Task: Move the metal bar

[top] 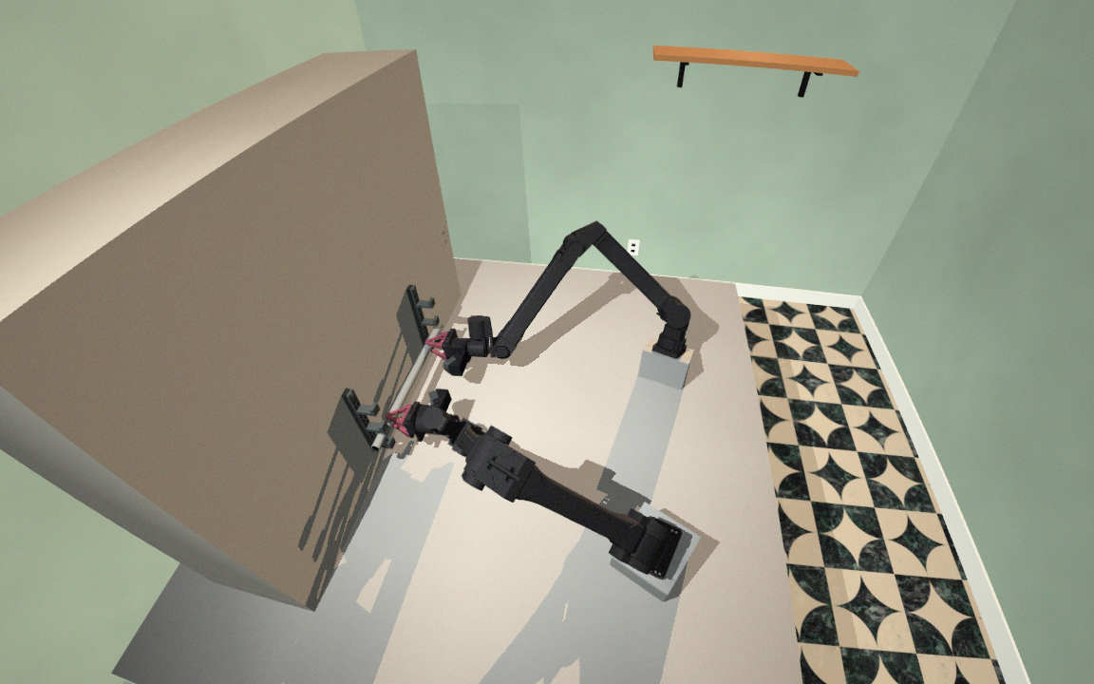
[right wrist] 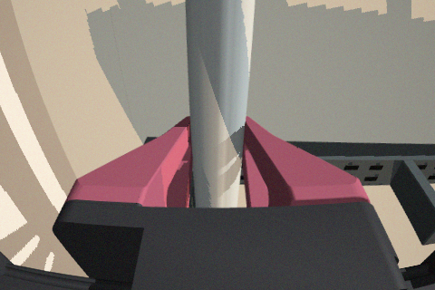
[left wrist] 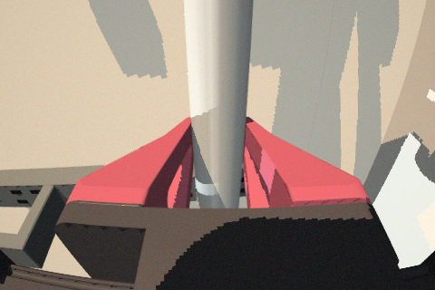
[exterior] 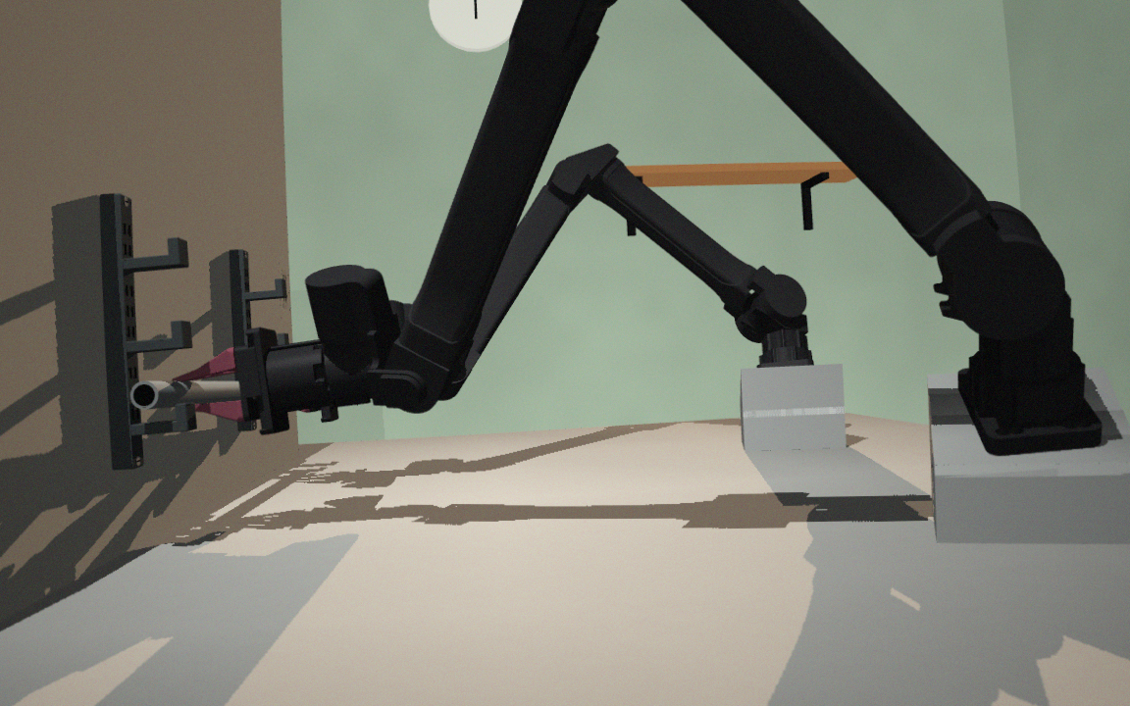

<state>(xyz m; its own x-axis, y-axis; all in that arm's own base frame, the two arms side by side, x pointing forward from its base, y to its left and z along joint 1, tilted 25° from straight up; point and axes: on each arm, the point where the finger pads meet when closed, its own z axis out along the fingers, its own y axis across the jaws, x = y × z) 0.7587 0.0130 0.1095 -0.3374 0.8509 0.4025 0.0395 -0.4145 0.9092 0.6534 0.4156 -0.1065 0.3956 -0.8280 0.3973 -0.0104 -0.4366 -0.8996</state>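
The grey metal bar is 15 cm to the left of my right hand and 1 cm behind it. The rest, counted from my right hand: tall tan wall panel (32 cm above, 19 cm to the left, 19 cm ahead).
Right now the grey metal bar is 1 cm ahead of my left hand and 15 cm to the right of it. Round my left hand: tall tan wall panel: 20 cm ahead, 11 cm to the right, 31 cm above.
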